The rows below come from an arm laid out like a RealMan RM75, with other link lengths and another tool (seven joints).
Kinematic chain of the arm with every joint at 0, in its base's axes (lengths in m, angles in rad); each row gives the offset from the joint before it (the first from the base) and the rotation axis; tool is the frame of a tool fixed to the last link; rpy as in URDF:
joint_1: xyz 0 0 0.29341 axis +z
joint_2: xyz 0 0 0 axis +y
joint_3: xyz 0 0 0.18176 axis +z
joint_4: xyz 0 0 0 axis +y
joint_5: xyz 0 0 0.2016 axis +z
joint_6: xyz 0 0 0 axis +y
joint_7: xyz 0 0 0.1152 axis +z
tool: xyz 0.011 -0.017 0.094 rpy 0.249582 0 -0.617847
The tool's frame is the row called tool.
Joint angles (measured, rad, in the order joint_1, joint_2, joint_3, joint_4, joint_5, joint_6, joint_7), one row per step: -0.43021 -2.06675 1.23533 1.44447 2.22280 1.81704 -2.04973; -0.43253 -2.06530 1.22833 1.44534 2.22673 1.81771 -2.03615; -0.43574 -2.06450 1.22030 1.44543 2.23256 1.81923 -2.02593; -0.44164 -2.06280 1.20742 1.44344 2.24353 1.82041 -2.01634; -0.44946 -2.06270 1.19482 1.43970 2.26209 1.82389 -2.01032; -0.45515 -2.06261 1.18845 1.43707 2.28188 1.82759 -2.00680; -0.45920 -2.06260 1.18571 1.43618 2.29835 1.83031 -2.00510; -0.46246 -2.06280 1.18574 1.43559 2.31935 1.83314 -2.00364; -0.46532 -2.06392 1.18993 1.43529 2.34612 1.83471 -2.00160; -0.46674 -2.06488 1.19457 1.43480 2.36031 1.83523 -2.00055; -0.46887 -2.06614 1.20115 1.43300 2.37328 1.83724 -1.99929; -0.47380 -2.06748 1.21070 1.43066 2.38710 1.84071 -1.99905
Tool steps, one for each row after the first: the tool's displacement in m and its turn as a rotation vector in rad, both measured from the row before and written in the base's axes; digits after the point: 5 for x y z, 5 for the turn. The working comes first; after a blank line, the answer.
Tool pose at each row, in the base's axes (x y z in m, rotation vector in rad; the steps are taken from these numbers as rounded here): -0.13194 0.27986 0.04409 -2.53762 -1.32132 0.29837; -0.13233 0.28124 0.04580 -2.53918 -1.30340 0.29543; -0.13297 0.28262 0.04748 -2.53793 -1.29063 0.29454; -0.13463 0.28512 0.05012 -2.52963 -1.28005 0.29579; -0.13732 0.28722 0.05225 -2.51793 -1.27464 0.30727; -0.14047 0.28828 0.05349 -2.50726 -1.27016 0.32626; -0.14296 0.28892 0.05427 -2.49870 -1.26571 0.34371; -0.14638 0.28918 0.05476 -2.48835 -1.26036 0.36863; -0.15061 0.28919 0.05468 -2.47653 -1.25127 0.40167; -0.15273 0.28891 0.05416 -2.47188 -1.24526 0.42091; -0.15450 0.28802 0.05304 -2.47122 -1.23877 0.44203; -0.15563 0.28689 0.05142 -2.47352 -1.22869 0.46758

-0.00039 0.00138 0.00171 0.00521 0.00272 -0.01225; -0.00064 0.00138 0.00168 0.00509 0.00362 -0.00809; -0.00166 0.00250 0.00264 0.00927 0.00726 -0.00487; -0.00269 0.00210 0.00213 0.00649 0.01308 0.00039; -0.00315 0.00106 0.00124 0.00232 0.01665 0.00166; -0.00249 0.00064 0.00078 0.00109 0.01486 0.00106; -0.00342 0.00026 0.00049 -0.00042 0.02010 0.00181; -0.00423 0.00001 -0.00008 -0.00192 0.02635 0.00073; -0.00212 -0.00028 -0.00052 -0.00292 0.01453 -0.00047; -0.00177 -0.00089 -0.00112 -0.00695 0.01386 -0.00127; -0.00113 -0.00113 -0.00162 -0.01057 0.01592 -0.00357
